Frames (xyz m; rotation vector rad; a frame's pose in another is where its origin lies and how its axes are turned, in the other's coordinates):
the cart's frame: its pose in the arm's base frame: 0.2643 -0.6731 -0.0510 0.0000 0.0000 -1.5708
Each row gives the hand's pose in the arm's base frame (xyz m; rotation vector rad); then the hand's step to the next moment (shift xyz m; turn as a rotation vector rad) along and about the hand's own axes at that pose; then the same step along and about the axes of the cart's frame.
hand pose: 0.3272 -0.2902 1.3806 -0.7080 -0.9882 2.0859
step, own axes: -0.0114 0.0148 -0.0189 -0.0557 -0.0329 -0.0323
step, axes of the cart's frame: 0.0077 0.0149 -0.0206 0.0151 0.0683 0.0182
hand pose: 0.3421 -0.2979 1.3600 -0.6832 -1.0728 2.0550
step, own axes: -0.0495 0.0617 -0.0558 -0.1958 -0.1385 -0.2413
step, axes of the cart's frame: 0.0373 0.0488 -0.0748 -0.0166 0.3394 0.0176
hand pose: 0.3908 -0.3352 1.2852 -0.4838 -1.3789 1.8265
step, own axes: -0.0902 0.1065 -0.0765 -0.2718 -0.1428 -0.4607
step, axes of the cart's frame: 0.0323 0.0717 -0.1384 -0.0973 0.5412 -0.0641
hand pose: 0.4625 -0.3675 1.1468 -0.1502 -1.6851 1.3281
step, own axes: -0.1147 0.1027 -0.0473 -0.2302 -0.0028 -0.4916
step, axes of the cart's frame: -0.0050 0.0518 -0.1524 -0.1999 0.4806 -0.1540
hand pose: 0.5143 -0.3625 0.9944 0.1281 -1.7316 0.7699
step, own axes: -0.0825 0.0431 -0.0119 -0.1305 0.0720 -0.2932
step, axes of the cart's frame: -0.0151 0.0159 -0.0912 -0.1785 0.2502 -0.1170
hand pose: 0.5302 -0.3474 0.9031 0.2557 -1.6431 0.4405
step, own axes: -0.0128 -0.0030 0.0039 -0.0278 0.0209 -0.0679
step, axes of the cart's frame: 0.0055 -0.0007 -0.0125 -0.0454 0.0559 -0.0253
